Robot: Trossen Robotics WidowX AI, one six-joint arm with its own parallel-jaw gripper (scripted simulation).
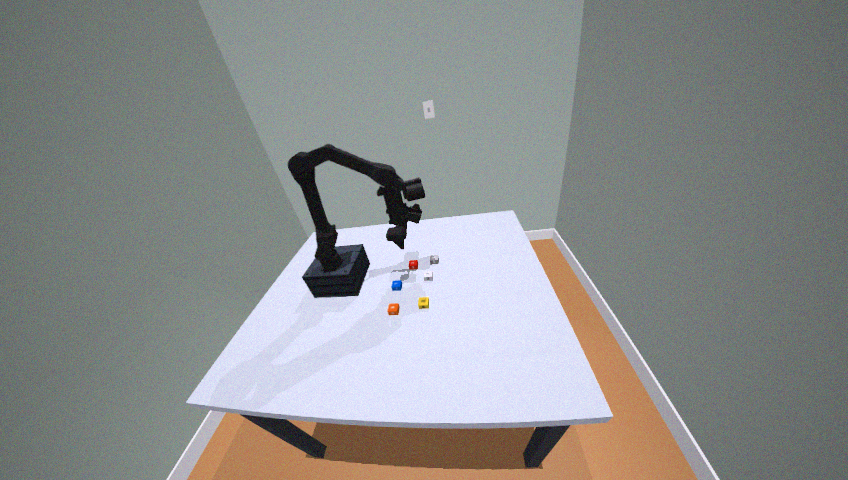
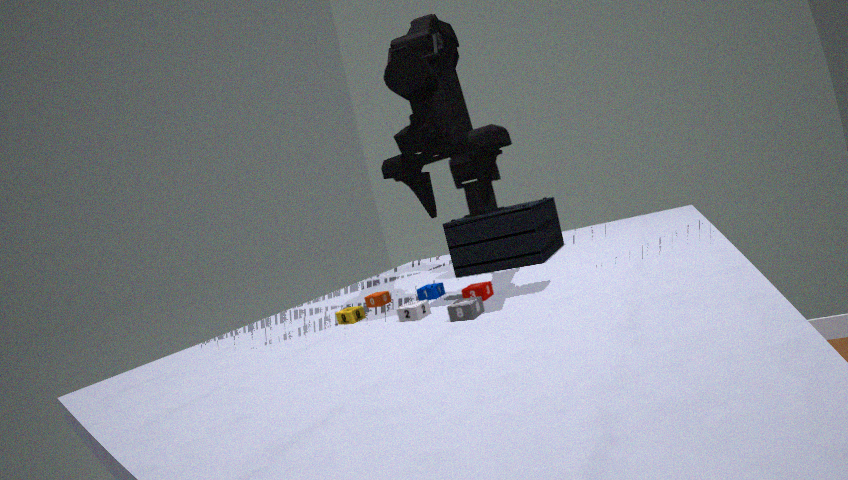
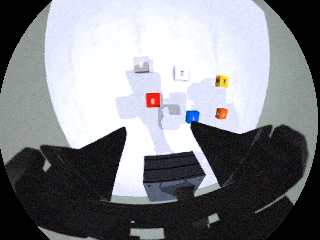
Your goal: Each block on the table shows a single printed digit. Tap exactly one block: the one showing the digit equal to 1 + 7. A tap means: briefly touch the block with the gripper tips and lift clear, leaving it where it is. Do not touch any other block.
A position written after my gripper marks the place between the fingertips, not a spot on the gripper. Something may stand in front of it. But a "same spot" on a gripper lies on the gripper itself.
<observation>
My gripper shows in image 1 (404, 242), in image 2 and in image 3. The same spot on my gripper: (image 2: 420, 183) is (image 3: 224, 145).
</observation>
